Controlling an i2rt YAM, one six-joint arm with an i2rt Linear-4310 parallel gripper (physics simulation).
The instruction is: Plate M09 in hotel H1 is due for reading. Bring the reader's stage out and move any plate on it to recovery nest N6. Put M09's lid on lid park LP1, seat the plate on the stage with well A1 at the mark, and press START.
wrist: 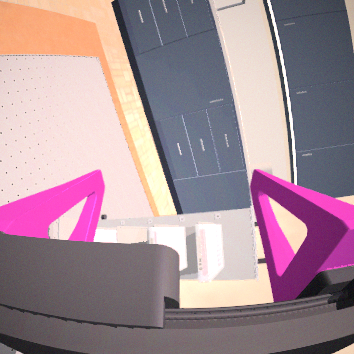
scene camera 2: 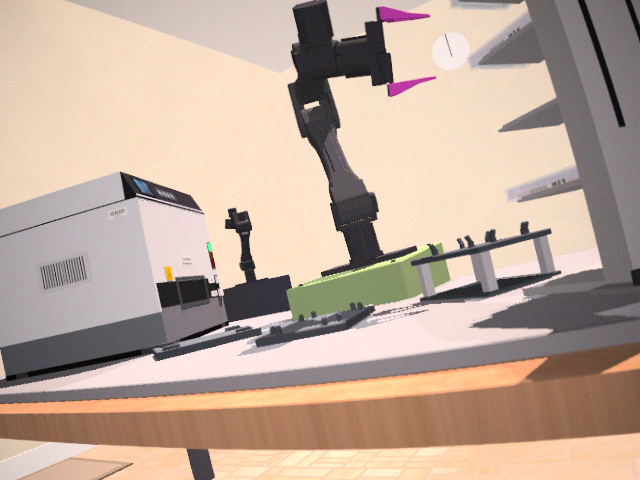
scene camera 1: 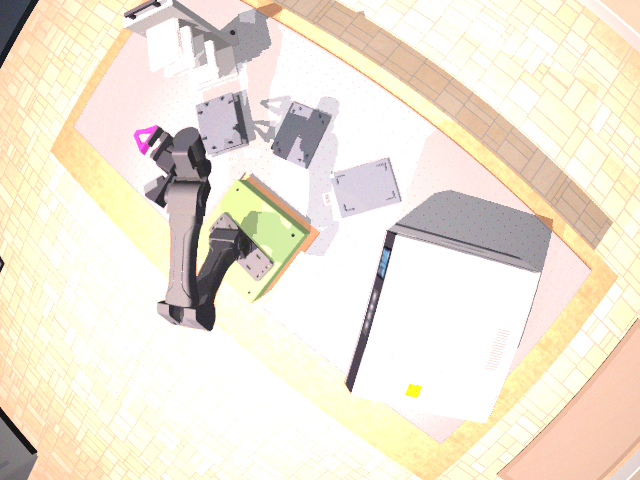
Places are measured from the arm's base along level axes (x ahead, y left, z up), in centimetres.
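Pixels of known places: gripper, fingertip midpoint: (wrist: pixel 176 177) (scene camera 2: pixel 433 46) (scene camera 1: pixel 145 141); arm's base at its link origin: (scene camera 2: pixel 368 264) (scene camera 1: pixel 240 246).
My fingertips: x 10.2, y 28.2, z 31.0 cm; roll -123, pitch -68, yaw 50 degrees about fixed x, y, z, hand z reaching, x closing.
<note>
For each thing: its top centre in the pictures, then the offset to it from my fingertips. "spot": a spot on its surface instead.
- Plate M09 at a spot on its surface: (scene camera 2: pixel 549 184) spot: dx +22.8, dy +15.8, dz -27.6 cm
- white reader at its top centre: (scene camera 1: pixel 444 338) (scene camera 2: pixel 99 202) dx +16.4, dy -77.5, dz -3.6 cm
- button panel at a spot on its surface: (scene camera 1: pixel 370 312) (scene camera 2: pixel 166 194) spot: dx +8.6, dy -62.6, dz -6.3 cm
- dark low nest at its top centre: (scene camera 2: pixel 317 313) (scene camera 1: pixel 298 133) dx +21.8, dy -17.5, dz -36.0 cm
- flat grey nest at its top centre: (scene camera 2: pixel 203 334) (scene camera 1: pixel 364 187) dx +23.5, dy -40.6, dz -36.2 cm
My gripper (scene camera 1: pixel 138 136) (scene camera 2: pixel 432 47) (wrist: pixel 176 177) is open and empty, with magenta fingers wide apart. It is high above the bench, apart from the hotel (scene camera 2: pixel 602 155) (wrist: pixel 237 260). Plate M09 (scene camera 2: pixel 549 184) lies on a low hotel shelf; its label reads in scene camera 2. Another labelled plate (scene camera 2: pixel 509 43) is higher up. The white reader (scene camera 1: pixel 449 320) (scene camera 2: pixel 93 258) has a screen and button panel (scene camera 1: pixel 370 312) (scene camera 2: pixel 165 193) and a green light. Its stage does not show outside. I cannot tell which nest is N6 or LP1.
A raised nest on legs (scene camera 1: pixel 219 124) (scene camera 2: pixel 483 249) stands near the hotel. A dark low nest (scene camera 1: pixel 303 131) (scene camera 2: pixel 320 326) and a flat grey nest (scene camera 1: pixel 366 187) (scene camera 2: pixel 206 343) lie between it and the reader. My arm stands on a green block (scene camera 1: pixel 276 217) (scene camera 2: pixel 361 289).
</note>
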